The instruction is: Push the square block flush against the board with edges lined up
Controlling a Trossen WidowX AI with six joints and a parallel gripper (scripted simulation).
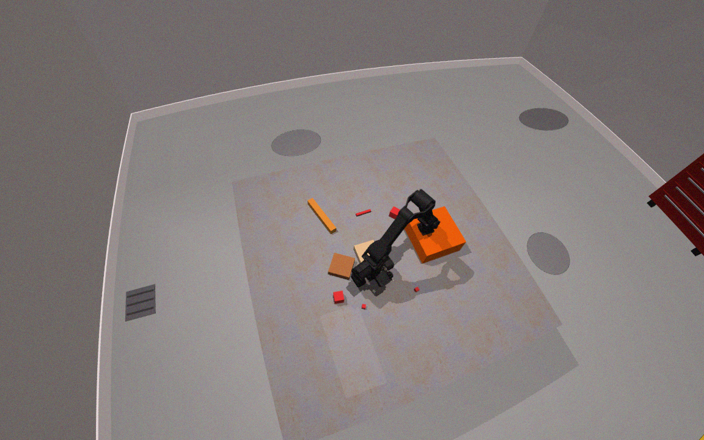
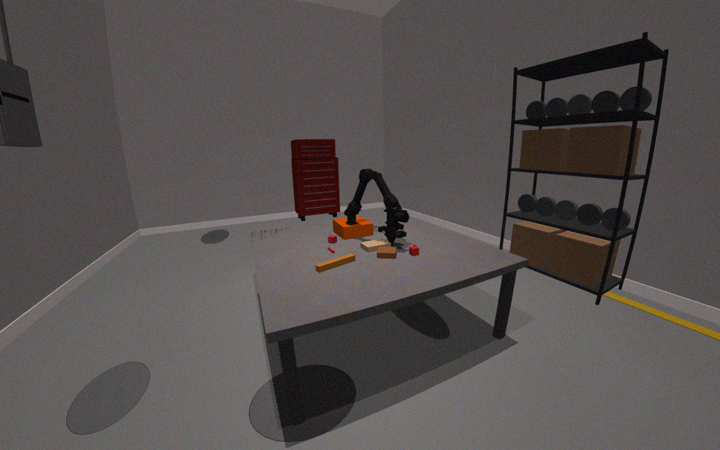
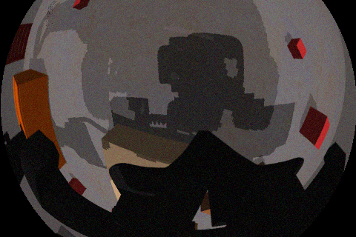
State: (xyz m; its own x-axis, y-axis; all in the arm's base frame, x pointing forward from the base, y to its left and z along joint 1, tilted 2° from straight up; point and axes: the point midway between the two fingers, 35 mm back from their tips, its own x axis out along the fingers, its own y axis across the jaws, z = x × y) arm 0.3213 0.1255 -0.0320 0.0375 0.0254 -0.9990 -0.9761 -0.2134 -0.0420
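My gripper tip is 9 cm to the left of the board, 3 cm past it and 1 cm below it. From my gripper tip the other things lie so: brown square block (11 cm ahead, 9 cm to the right, 1 cm above); then thin red strip (35 cm to the right, 9 cm behind); then long orange bar (39 cm to the right, 12 cm ahead, 1 cm above).
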